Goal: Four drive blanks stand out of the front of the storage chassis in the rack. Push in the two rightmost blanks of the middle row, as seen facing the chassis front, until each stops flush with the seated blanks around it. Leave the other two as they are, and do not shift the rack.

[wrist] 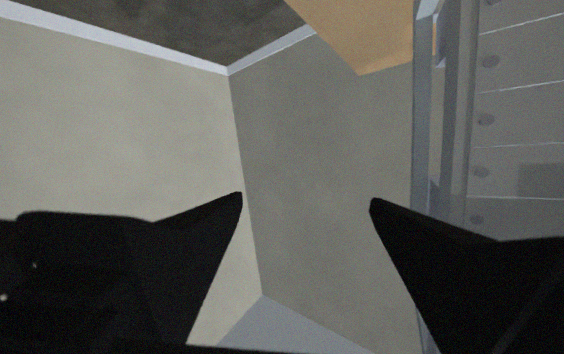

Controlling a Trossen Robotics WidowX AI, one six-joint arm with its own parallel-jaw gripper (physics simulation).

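Places are measured from the arm's base along level axes (x ahead, y left, z up), in centimetres.
Pixels of known places: gripper, between the fingertips: [305,201].
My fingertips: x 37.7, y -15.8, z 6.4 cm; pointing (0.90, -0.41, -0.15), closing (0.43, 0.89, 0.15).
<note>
Behind a point stands the place of what it marks.
My gripper [305,201] {y -15.8, x 37.7, z 6.4 cm} is open, with its two black fingers wide apart and nothing between them. It points past the rack toward the far wall. The rack [421,125] {y -4.2, x 74.6, z 2.5 cm} shows at the right as upright grey-blue posts, beyond the right finger. Right of the posts is a grey face of the storage chassis [530,120] {y -1.3, x 49.2, z 3.1 cm}, crossed by thin light lines, with a row of dark round spots and a darker rectangular patch. The right edge of the view cuts it off, and the right finger covers its lower part. I cannot tell which blanks stand out.
The view is upside down. An orange-tan surface [370,30] {y -13.5, x 83.4, z -22.1 cm}, with a corner showing, reaches in at the top beside the rack posts. Behind are a pale wall [115,125] and a darker grey wall [310,125] meeting in a corner, with the dark floor [150,25] at the top.
</note>
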